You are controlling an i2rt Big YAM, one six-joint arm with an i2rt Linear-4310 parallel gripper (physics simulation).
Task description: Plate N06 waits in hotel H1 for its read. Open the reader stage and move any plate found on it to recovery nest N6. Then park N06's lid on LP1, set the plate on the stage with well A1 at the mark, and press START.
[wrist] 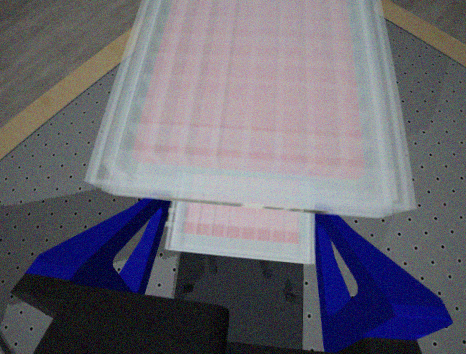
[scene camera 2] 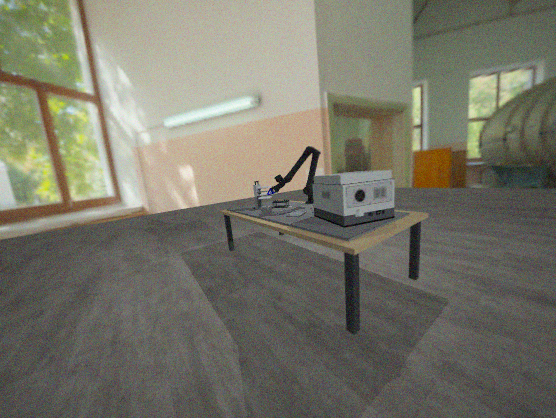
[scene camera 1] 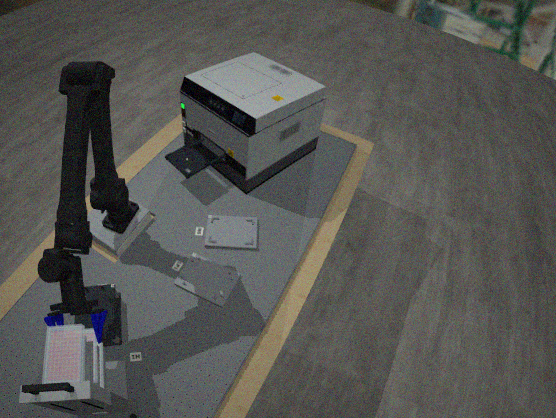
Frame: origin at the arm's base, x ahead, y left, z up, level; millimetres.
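Seen in the pictures: gripper, fingertip midpoint: (wrist: pixel 240 198) (scene camera 2: pixel 268 194); arm's base at its link origin: (scene camera 2: pixel 312 202) (scene camera 1: pixel 121 216).
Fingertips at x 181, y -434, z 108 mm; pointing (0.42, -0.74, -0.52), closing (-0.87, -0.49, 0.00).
Note:
Offsets run from my fingertips to a thing's top centre.
Hotel H1 (scene camera 1: pixel 82 394) (scene camera 2: pixel 257 192) stands at the near left of the table in scene camera 1. A clear-lidded plate with pink wells {42 mm right, 21 mm ahead, 86 mm up} (scene camera 1: pixel 64 352) (wrist: pixel 255 95) is at its top. A second pink-welled plate {25 mm right, 13 mm ahead, 10 mm up} (wrist: pixel 245 235) shows lower down in the wrist view; I cannot tell which is N06. My gripper (scene camera 1: pixel 76 321) (scene camera 2: pixel 271 191) (wrist: pixel 240 198) is open and empty, its blue fingertips at the near end of the upper plate, partly hidden by it. The white reader {970 mm left, 89 mm ahead, 165 mm up} (scene camera 1: pixel 285 142) (scene camera 2: pixel 334 200) has its dark stage {730 mm left, 35 mm back, 38 mm down} (scene camera 1: pixel 189 159) out, with no plate seen on it.
A dark nest {103 mm left, 64 mm back, 70 mm down} (scene camera 1: pixel 114 320) (wrist: pixel 240 305) lies under the wrist, beside the hotel. Two flat grey pads, one squared {533 mm left, 182 mm ahead, 128 mm down} (scene camera 1: pixel 232 232) and one angled in shadow (scene camera 1: pixel 212 280), lie mid-table with unreadable labels. The arm's base (scene camera 1: pixel 137 237) stands at the left table edge.

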